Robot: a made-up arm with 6 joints. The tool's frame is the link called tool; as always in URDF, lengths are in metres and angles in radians. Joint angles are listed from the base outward. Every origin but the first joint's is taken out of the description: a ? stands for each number. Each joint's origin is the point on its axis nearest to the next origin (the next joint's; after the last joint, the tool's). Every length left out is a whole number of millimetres.
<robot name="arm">
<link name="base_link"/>
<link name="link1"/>
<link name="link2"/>
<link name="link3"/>
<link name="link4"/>
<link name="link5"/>
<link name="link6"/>
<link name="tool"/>
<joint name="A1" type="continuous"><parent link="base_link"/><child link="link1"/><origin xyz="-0.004 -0.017 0.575" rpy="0.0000 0.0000 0.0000"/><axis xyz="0 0 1"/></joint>
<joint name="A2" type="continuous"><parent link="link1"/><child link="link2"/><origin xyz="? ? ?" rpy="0.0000 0.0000 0.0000"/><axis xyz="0 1 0"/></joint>
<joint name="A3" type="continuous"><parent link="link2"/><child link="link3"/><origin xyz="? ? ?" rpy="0.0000 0.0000 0.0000"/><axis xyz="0 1 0"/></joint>
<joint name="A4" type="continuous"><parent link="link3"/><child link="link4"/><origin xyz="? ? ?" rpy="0.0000 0.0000 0.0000"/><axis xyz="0 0 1"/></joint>
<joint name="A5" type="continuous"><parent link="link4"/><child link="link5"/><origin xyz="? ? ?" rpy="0.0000 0.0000 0.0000"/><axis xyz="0 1 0"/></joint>
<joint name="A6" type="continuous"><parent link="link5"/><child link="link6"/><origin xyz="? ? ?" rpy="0.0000 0.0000 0.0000"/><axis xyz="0 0 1"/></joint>
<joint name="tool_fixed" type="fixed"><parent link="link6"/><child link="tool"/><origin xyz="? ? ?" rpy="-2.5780 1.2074 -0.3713"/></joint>
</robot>
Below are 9 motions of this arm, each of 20 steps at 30 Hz.
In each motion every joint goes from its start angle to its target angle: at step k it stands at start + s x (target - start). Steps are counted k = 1, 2, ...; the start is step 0. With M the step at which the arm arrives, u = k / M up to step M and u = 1 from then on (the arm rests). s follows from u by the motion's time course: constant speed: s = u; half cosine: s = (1 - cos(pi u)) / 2; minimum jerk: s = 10 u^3 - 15 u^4 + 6 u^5.
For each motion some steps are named. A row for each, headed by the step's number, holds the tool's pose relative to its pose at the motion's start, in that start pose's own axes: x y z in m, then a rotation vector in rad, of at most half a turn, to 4 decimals.
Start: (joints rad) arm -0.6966 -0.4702 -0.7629 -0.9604 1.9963 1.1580
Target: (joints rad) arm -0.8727 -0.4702 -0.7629 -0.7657 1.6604 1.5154
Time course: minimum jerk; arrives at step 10
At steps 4, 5, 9, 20:
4: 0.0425 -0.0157 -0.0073 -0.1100 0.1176 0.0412
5: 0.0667 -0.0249 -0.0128 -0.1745 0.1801 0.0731
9: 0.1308 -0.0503 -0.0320 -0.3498 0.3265 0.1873
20: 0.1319 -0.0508 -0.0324 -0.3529 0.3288 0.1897

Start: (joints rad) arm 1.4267 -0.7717 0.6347 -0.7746 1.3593 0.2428
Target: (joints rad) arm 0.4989 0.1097 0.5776 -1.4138 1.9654 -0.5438
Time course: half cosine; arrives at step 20
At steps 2, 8, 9, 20:
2: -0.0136 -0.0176 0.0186 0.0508 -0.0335 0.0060
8: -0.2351 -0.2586 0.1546 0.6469 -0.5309 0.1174
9: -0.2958 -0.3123 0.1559 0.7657 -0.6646 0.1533
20: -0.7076 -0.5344 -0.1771 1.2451 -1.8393 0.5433

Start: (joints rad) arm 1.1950 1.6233 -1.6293 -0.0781 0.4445 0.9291
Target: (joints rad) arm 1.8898 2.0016 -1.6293 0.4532 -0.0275 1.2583
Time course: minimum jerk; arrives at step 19
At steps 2, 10, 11, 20:
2: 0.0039 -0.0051 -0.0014 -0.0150 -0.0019 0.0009
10: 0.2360 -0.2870 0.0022 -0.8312 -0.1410 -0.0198
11: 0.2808 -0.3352 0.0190 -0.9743 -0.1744 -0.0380
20: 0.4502 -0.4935 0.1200 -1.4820 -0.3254 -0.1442

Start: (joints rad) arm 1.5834 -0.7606 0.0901 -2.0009 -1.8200 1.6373
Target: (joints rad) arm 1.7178 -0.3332 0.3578 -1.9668 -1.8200 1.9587
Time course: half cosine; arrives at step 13
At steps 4, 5, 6, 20:
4: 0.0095 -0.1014 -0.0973 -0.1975 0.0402 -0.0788
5: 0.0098 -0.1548 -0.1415 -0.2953 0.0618 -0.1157
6: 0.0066 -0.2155 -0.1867 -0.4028 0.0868 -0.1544
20: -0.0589 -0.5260 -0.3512 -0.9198 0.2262 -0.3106

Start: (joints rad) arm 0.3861 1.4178 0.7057 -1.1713 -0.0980 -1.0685
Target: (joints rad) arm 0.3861 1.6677 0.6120 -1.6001 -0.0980 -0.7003
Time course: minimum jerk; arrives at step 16
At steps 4, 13, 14, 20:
4: -0.0190 -0.0032 0.0207 0.0012 0.0206 -0.0014
13: -0.1564 -0.0251 0.2072 0.0093 0.1910 -0.0112
14: -0.1610 -0.0258 0.2149 0.0096 0.1976 -0.0115
20: -0.1633 -0.0262 0.2187 0.0097 0.2008 -0.0116

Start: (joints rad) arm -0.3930 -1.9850 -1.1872 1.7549 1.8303 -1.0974
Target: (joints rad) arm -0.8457 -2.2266 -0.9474 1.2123 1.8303 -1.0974
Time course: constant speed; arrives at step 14
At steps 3, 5, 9, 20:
3: -0.0590 0.0412 -0.0349 -0.0022 -0.0188 0.0048
5: -0.0986 0.0702 -0.0533 -0.0039 -0.0314 0.0078
9: -0.1768 0.1315 -0.0781 -0.0075 -0.0565 0.0137
20: -0.2690 0.2126 -0.0875 -0.0130 -0.0879 0.0206

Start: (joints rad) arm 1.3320 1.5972 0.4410 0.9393 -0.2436 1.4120
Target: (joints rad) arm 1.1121 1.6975 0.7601 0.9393 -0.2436 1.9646
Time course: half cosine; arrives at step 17
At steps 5, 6, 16, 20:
5: -0.0304 0.0608 0.0368 -0.0808 0.0124 -0.1183
6: -0.0407 0.0851 0.0517 -0.1141 0.0194 -0.1646
16: -0.0915 0.3081 0.1876 -0.4504 0.1369 -0.5690
20: -0.0916 0.3107 0.1892 -0.4547 0.1388 -0.5736

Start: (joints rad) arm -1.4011 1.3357 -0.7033 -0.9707 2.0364 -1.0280
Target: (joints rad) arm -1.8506 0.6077 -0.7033 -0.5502 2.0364 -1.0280
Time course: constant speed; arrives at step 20
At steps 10, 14, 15, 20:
10: 0.2900 -0.0839 -0.3867 -0.2350 0.0306 -0.2906
14: 0.4215 -0.1648 -0.4977 -0.3000 0.0125 -0.4207
15: 0.4552 -0.1884 -0.5204 -0.3134 0.0052 -0.4540
20: 0.6256 -0.3215 -0.5997 -0.3613 -0.0470 -0.6219

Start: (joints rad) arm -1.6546 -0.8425 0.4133 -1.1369 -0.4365 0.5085
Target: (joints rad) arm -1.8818 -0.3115 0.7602 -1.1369 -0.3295 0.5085
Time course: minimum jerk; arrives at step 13
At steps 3, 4, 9, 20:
3: 0.0059 -0.0710 0.0099 -0.0359 -0.0059 0.0710
4: 0.0171 -0.1450 0.0214 -0.0723 -0.0130 0.1469
9: 0.2455 -0.6167 0.1260 -0.2946 -0.0962 0.7236
20: 0.3432 -0.7116 0.1557 -0.3413 -0.1280 0.8809

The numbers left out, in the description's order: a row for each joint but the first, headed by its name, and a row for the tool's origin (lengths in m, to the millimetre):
A2: 0.021 0.009 0.000
A3: -0.015 0.000 0.802
A4: 0.016 0.000 0.463
A5: -0.009 0.007 0.000
A6: -0.018 0.000 0.029
tool: -0.012 -0.004 0.000

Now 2 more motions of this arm.
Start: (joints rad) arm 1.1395 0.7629 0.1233 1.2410 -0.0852 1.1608
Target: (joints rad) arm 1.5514 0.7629 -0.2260 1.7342 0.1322 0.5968
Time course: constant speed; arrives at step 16
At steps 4, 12, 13, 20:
4: 0.0441 -0.0457 -0.0816 -0.0534 -0.1290 0.0587
12: 0.1545 -0.1480 -0.2139 -0.1889 -0.3675 0.2245
13: 0.1699 -0.1616 -0.2272 -0.2091 -0.3941 0.2493
20: 0.2179 -0.2030 -0.2625 -0.2751 -0.4674 0.3285

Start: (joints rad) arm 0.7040 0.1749 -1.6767 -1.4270 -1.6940 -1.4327
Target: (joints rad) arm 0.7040 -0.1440 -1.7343 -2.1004 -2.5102 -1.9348
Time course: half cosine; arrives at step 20
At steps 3, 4, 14, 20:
3: 0.0034 -0.0134 0.0060 0.0591 0.0029 -0.0452
4: 0.0060 -0.0236 0.0104 0.1025 0.0045 -0.0793
14: 0.0608 -0.2119 0.0583 0.6733 -0.0542 -0.6765
20: 0.0787 -0.2714 0.0612 0.7664 -0.1014 -0.8490

